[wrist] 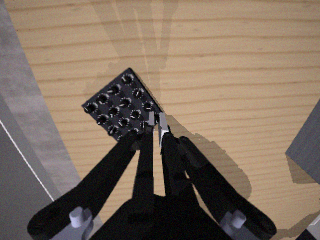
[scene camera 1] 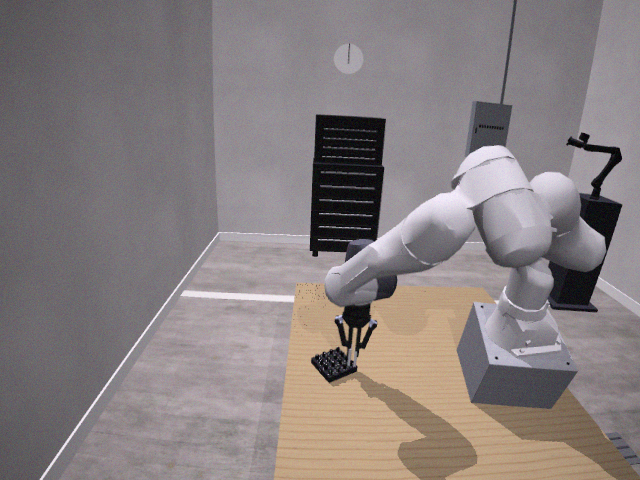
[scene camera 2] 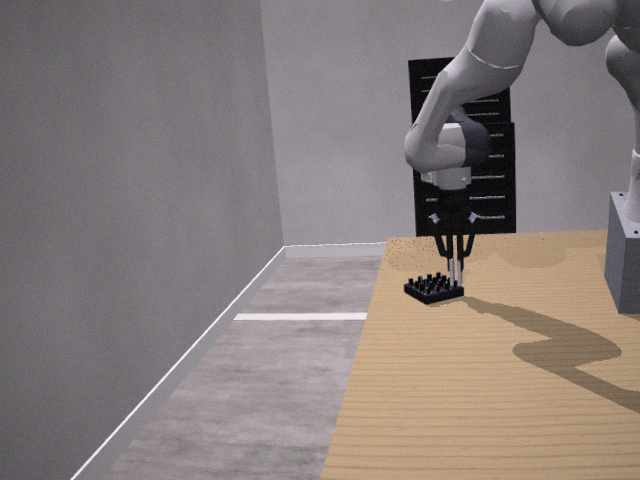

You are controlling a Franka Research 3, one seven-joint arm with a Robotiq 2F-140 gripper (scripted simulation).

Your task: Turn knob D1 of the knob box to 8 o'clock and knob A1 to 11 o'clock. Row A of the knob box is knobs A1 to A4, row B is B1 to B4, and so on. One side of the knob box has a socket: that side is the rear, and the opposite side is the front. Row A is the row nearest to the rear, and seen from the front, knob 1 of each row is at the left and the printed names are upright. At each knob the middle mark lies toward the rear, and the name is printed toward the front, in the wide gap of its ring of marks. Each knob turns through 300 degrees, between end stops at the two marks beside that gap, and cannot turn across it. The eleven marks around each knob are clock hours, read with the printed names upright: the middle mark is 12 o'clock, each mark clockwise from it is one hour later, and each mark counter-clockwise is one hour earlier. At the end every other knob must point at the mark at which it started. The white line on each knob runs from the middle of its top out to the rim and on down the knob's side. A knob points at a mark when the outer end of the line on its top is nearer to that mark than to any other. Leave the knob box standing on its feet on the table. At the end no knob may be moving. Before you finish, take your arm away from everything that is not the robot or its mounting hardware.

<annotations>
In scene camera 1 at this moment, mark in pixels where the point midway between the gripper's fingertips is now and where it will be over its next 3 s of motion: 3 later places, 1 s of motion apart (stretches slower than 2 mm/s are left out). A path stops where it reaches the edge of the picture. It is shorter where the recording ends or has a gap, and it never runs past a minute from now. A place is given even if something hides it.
The gripper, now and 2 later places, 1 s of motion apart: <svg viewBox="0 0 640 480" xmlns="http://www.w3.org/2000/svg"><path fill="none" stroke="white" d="M351 363L352 353L353 325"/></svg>
</annotations>
